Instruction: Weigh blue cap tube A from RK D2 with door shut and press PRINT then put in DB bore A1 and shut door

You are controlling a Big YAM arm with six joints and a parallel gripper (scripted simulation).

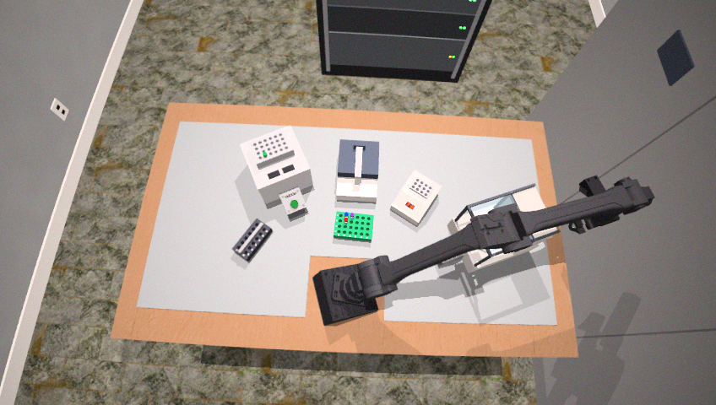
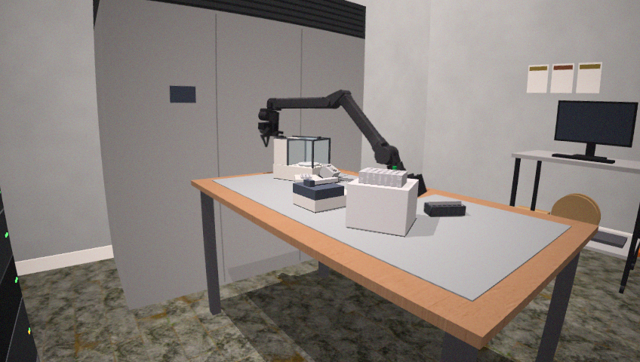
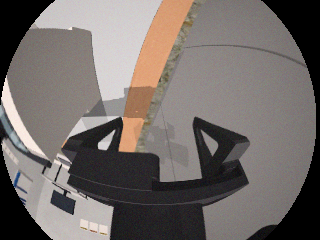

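The balance door lies 330 mm to the left of my hand, 70 mm behind it and 70 mm above it. The rest, counted from my hand: green rack RK: 740 mm to the left, 130 mm below, 50 mm behind; then white print key: 440 mm to the left, 110 mm behind, 70 mm below; then dry block DB: 530 mm to the left, 110 mm below, 70 mm ahead.
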